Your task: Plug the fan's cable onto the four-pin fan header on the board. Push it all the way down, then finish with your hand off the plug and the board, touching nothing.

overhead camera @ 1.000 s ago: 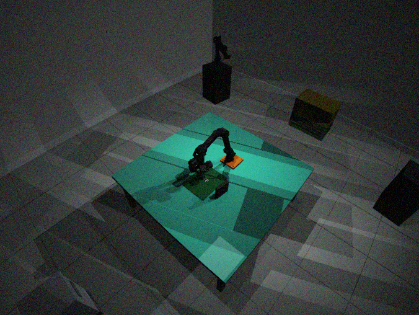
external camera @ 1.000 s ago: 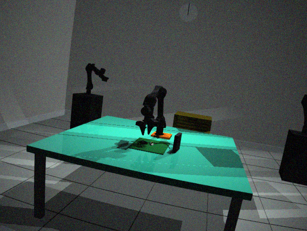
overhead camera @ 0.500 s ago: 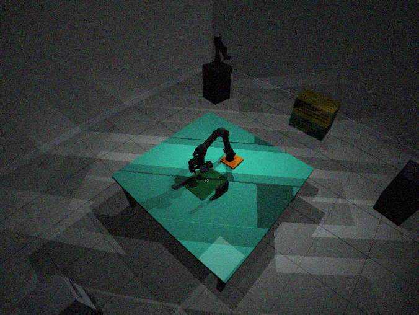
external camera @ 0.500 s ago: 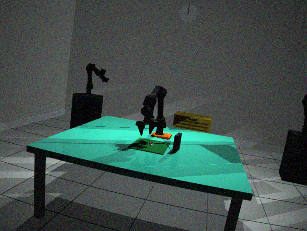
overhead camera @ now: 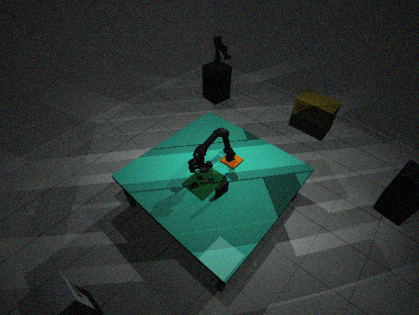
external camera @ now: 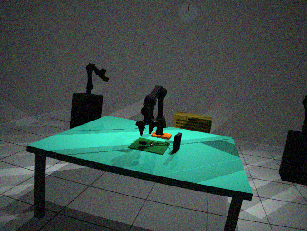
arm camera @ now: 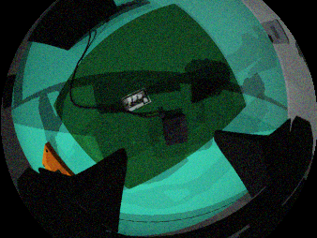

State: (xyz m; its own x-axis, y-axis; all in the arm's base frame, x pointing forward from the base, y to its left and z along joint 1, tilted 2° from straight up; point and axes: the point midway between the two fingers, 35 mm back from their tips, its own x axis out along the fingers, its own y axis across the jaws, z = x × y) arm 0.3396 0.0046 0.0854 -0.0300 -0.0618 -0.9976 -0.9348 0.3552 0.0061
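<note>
My gripper tip is 6 cm above the dark fan plug, 1 cm to the left of it and 1 cm short of it. Also, from my gripper tip: black fan: 22 cm to the left, 3 cm behind, 1 cm below; green board: 8 cm below, 4 cm to the left, 1 cm behind.
</note>
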